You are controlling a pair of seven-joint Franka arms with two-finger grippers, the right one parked.
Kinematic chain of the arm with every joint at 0, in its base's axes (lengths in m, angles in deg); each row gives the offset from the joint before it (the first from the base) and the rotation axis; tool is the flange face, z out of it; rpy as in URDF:
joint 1: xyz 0 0 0.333 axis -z
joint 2: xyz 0 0 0 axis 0.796 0.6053 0
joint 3: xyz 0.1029 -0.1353 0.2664 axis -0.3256 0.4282 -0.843
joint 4: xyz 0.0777 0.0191 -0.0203 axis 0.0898 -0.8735 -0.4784
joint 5: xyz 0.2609 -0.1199 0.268 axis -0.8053 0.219 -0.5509
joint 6: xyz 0 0 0 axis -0.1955 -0.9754 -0.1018
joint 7: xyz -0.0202 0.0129 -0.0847 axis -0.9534 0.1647 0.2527
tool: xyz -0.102 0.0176 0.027 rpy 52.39 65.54 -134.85
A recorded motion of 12 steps. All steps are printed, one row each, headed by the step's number.
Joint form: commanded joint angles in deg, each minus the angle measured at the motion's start. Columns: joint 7, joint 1, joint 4, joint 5, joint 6, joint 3, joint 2.
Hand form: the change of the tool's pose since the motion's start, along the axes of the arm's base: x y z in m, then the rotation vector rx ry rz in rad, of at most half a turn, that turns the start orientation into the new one. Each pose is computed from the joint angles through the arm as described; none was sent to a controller.
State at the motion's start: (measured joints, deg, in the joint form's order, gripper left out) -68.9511 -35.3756 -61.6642 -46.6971 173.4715 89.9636 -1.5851
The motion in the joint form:
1: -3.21 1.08 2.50 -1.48 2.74 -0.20 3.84
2: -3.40 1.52 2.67 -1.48 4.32 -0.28 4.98
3: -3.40 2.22 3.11 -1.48 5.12 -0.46 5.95
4: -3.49 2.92 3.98 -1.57 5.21 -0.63 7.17
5: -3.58 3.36 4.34 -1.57 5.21 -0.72 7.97
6: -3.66 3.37 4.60 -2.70 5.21 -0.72 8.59
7: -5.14 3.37 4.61 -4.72 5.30 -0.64 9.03
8: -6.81 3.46 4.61 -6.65 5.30 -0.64 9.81
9: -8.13 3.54 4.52 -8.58 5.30 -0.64 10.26
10: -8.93 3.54 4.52 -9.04 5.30 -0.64 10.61
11: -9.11 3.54 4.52 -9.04 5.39 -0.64 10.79
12: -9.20 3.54 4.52 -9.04 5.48 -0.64 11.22
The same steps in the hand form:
1: 0.0065 -0.0148 -0.0190 -0.0326 -0.0137 0.0349
2: 0.0052 -0.0204 -0.0280 -0.0495 -0.0134 0.0319
3: 0.0029 -0.0268 -0.0347 -0.0583 -0.0116 0.0242
4: 0.0017 -0.0329 -0.0422 -0.0596 -0.0048 0.0193
5: -0.0004 -0.0364 -0.0488 -0.0578 0.0036 0.0164
6: 0.0005 -0.0363 -0.0538 -0.0477 -0.0021 0.0070
7: 0.0003 -0.0364 -0.0583 -0.0323 -0.0178 0.0103
8: -0.0007 -0.0364 -0.0671 -0.0140 -0.0266 0.0171
9: -0.0018 -0.0363 -0.0728 0.0031 -0.0400 0.0173
10: -0.0022 -0.0360 -0.0767 0.0079 -0.0396 0.0261
11: -0.0024 -0.0360 -0.0786 0.0075 -0.0375 0.0291
12: -0.0030 -0.0359 -0.0833 0.0088 -0.0313 0.0306

